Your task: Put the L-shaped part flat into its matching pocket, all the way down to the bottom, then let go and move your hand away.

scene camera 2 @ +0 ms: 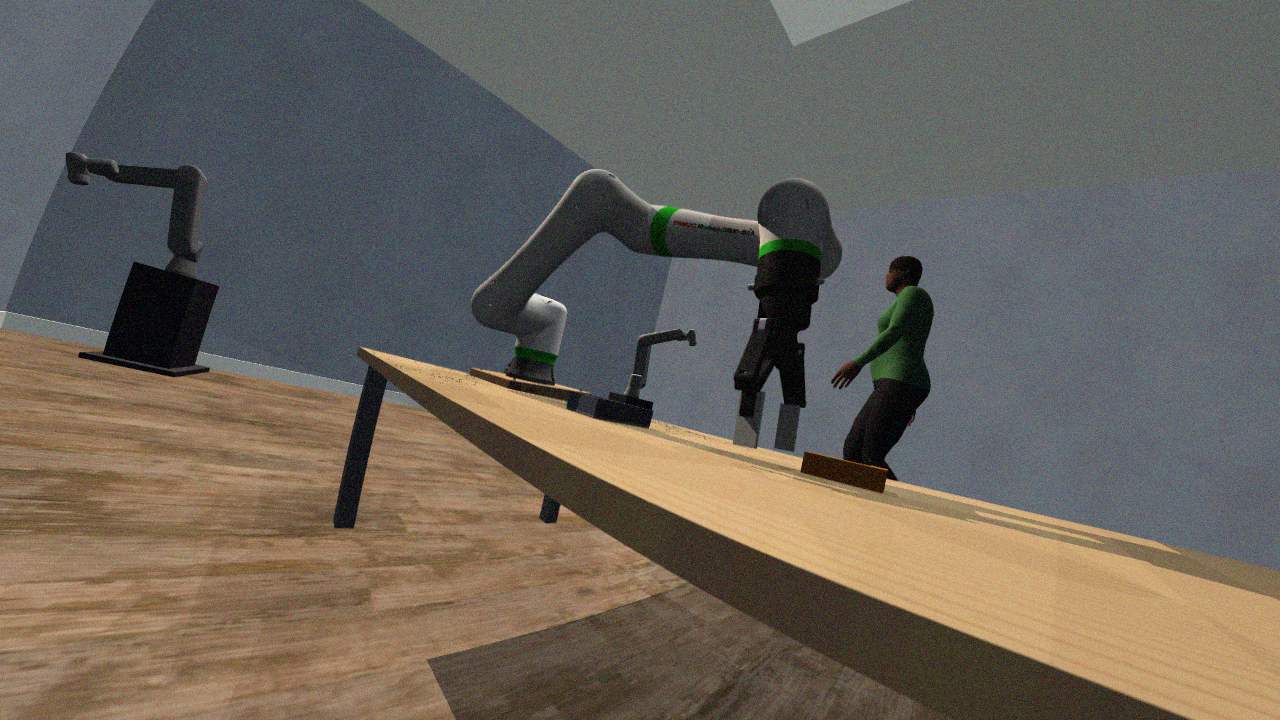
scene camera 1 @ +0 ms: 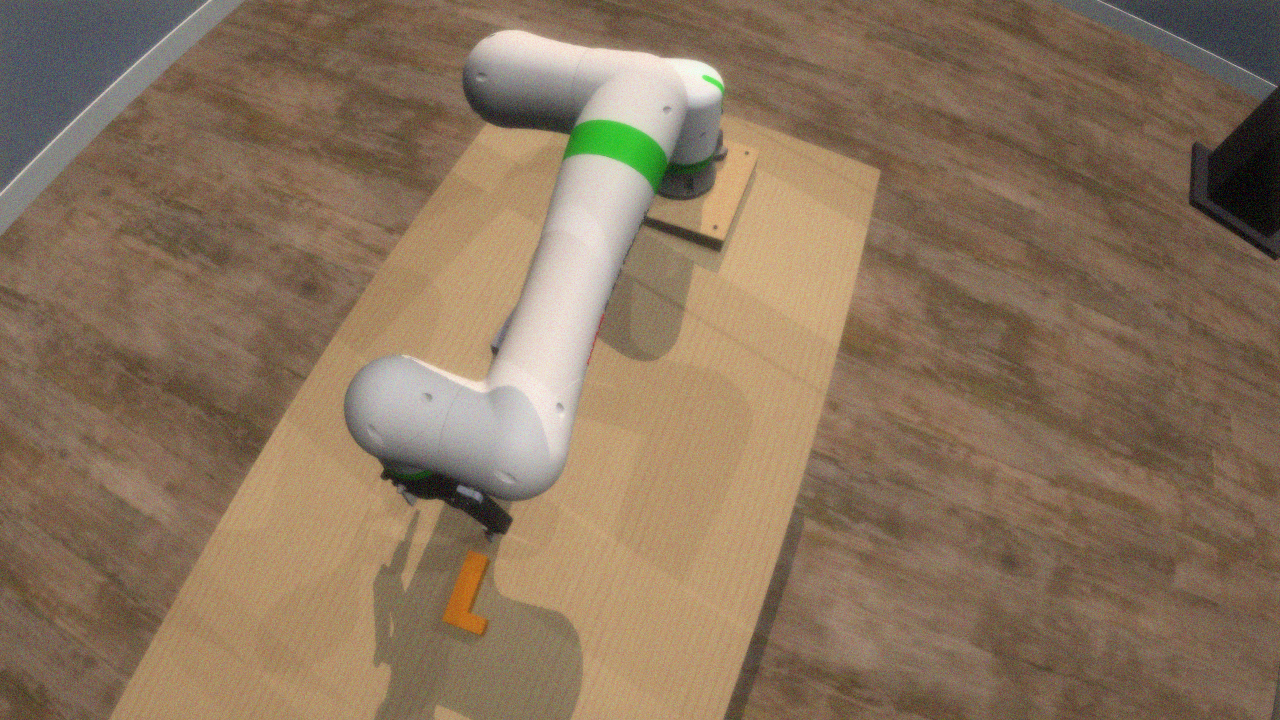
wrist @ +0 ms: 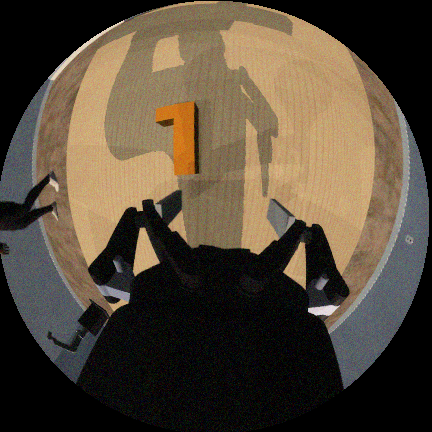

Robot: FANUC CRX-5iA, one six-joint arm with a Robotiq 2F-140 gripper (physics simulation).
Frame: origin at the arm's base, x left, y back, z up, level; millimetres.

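Seen in the pictures: gripper, fingertip midpoint: (scene camera 2: pixel 766 448) (scene camera 1: pixel 454 515) (wrist: pixel 224 203); arm's base at its link origin: (scene camera 2: pixel 530 380) (scene camera 1: pixel 678 173).
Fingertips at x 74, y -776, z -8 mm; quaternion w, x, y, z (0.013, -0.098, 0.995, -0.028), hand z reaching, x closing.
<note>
Offsets run from my fingertips to a thing's top centre. "spot": to the spot under its first point.
The orange L-shaped part @[dx +95, dy -74, dz +7 mm] (scene camera 1: pixel 465 592) (scene camera 2: pixel 843 471) (wrist: pixel 185 142) lies flat on the table. My gripper (scene camera 1: pixel 449 514) (scene camera 2: pixel 768 429) (wrist: pixel 224 203) is open and empty, with its fingers pointing down above the table. It is nearer the robot's base than the part. In the wrist view the part lies ahead of the fingertips and left of their midline, its long leg running away from the gripper and its short leg pointing left at the far end. The matching pocket cannot be made out. A dark blue block @[spot: dx -133, dy +285, dz -3 mm] (scene camera 2: pixel 586 404) stands on the table nearer the base, and its top is not visible.
The wooden table (scene camera 1: pixel 680 501) (scene camera 2: pixel 572 465) carries the arm's base plate (scene camera 1: pixel 735 192) at its far end. A small grey edge @[spot: dx -123, dy +282, dz +14 mm] (scene camera 1: pixel 502 335) shows beside the forearm, which hides what is under it. A person (scene camera 2: pixel 899 349) stands behind the table. Another arm stands on a black pedestal (scene camera 2: pixel 161 315).
</note>
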